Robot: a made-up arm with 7 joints. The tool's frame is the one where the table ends. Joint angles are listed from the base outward.
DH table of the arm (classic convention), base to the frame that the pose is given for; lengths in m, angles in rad. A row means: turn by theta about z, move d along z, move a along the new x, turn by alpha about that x. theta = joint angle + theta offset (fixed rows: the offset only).
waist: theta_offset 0; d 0.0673; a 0.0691; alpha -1.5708
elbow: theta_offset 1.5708; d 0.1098; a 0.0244; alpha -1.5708
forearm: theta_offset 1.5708; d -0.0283; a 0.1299; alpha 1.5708
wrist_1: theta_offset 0; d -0.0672; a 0.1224; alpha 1.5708
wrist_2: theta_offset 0; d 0.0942; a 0.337; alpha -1.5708
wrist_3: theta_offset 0; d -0.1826; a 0.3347; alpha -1.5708
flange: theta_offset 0; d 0.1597; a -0.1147; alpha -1.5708
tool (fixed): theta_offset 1.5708; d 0.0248; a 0; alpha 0
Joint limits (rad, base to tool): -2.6..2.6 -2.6..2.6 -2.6..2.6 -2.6..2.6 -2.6..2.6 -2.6..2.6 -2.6..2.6
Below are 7 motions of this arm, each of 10 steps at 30 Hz.
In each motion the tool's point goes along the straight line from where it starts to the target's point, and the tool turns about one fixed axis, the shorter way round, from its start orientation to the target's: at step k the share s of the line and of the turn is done. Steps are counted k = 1, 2, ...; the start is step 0. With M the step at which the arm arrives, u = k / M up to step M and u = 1 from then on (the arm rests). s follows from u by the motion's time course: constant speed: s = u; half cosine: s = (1 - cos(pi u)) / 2; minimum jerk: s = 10 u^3 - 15 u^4 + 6 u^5.
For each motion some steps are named. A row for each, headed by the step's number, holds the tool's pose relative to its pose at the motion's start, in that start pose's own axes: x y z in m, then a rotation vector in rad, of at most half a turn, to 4 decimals.
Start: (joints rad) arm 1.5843 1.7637 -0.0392 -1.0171 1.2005 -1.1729 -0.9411
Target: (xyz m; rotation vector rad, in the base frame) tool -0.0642 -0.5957 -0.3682 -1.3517 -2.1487 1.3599
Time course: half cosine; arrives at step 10
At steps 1, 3, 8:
1: -0.0013 -0.0057 -0.0022 0.0147 -0.0041 0.0010
3: -0.0113 -0.0484 -0.0183 0.1238 -0.0349 0.0086
8: -0.0496 -0.2123 -0.0801 0.5432 -0.1533 0.0377

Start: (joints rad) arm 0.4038 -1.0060 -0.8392 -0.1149 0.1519 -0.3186 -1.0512
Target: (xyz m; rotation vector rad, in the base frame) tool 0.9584 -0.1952 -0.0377 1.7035 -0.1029 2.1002
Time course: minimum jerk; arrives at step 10
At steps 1, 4, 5, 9, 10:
1: 0.0011 -0.0018 -0.0003 0.0019 0.0017 0.0011
4: 0.0416 -0.0652 -0.0112 0.0700 0.0638 0.0412
5: 0.0655 -0.1027 -0.0176 0.1103 0.1004 0.0648
9: 0.1299 -0.2036 -0.0349 0.2187 0.1991 0.1286
10: 0.1310 -0.2054 -0.0352 0.2206 0.2009 0.1297

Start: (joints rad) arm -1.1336 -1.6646 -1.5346 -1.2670 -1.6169 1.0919 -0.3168
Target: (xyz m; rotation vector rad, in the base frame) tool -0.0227 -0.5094 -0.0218 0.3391 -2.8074 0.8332
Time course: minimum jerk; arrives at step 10
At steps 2, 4, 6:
2: -0.0036 -0.0042 -0.0020 0.0279 0.0062 -0.0172
4: -0.0195 -0.0228 -0.0109 0.1529 0.0341 -0.0941
6: -0.0419 -0.0491 -0.0235 0.3287 0.0733 -0.2023

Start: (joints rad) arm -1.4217 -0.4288 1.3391 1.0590 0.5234 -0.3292 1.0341
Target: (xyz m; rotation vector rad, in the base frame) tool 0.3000 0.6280 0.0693 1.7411 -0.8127 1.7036
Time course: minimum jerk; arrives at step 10
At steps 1, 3, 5, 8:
1: -0.0010 -0.0008 0.0048 -0.0054 0.0018 -0.0022
3: -0.0185 -0.0160 0.0908 -0.1027 0.0337 -0.0414
5: -0.0567 -0.0491 0.2785 -0.3150 0.1033 -0.1271
8: -0.1067 -0.0925 0.5247 -0.5935 0.1946 -0.2394

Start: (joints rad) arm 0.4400 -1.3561 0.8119 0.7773 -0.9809 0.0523 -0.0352
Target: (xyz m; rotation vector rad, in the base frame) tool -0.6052 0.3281 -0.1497 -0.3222 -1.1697 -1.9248
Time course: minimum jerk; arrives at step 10
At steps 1, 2, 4, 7, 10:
1: -0.0021 0.0004 0.0006 -0.0002 -0.0003 -0.0044
2: -0.0145 0.0030 0.0040 -0.0011 -0.0022 -0.0295
4: -0.0792 0.0166 0.0218 -0.0058 -0.0122 -0.1614
7: -0.2089 0.0437 0.0575 -0.0152 -0.0322 -0.4256
10: -0.2496 0.0522 0.0688 -0.0182 -0.0385 -0.5085

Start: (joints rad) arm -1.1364 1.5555 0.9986 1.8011 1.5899 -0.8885 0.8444
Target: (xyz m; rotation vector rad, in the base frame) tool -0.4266 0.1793 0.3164 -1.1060 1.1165 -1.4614
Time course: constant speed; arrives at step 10
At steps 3, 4, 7, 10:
3: -0.0659 0.0267 0.0768 -0.1436 0.2599 -0.0783
4: -0.0878 0.0356 0.1024 -0.1915 0.3465 -0.1044
7: -0.1537 0.0623 0.1792 -0.3351 0.6063 -0.1827
10: -0.2196 0.0890 0.2560 -0.4787 0.8662 -0.2610

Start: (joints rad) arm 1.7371 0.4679 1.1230 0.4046 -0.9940 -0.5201 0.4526
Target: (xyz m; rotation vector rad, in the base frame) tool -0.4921 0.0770 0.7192 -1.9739 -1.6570 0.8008
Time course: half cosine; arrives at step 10
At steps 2, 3, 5, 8, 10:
2: -0.0133 0.0118 -0.0013 0.0224 0.0186 -0.0355
3: -0.0287 0.0254 -0.0027 0.0483 0.0402 -0.0766
5: -0.0695 0.0616 -0.0067 0.1172 0.0975 -0.1858
8: -0.1258 0.1115 -0.0120 0.2120 0.1763 -0.3362
10: -0.1391 0.1233 -0.0133 0.2344 0.1950 -0.3717

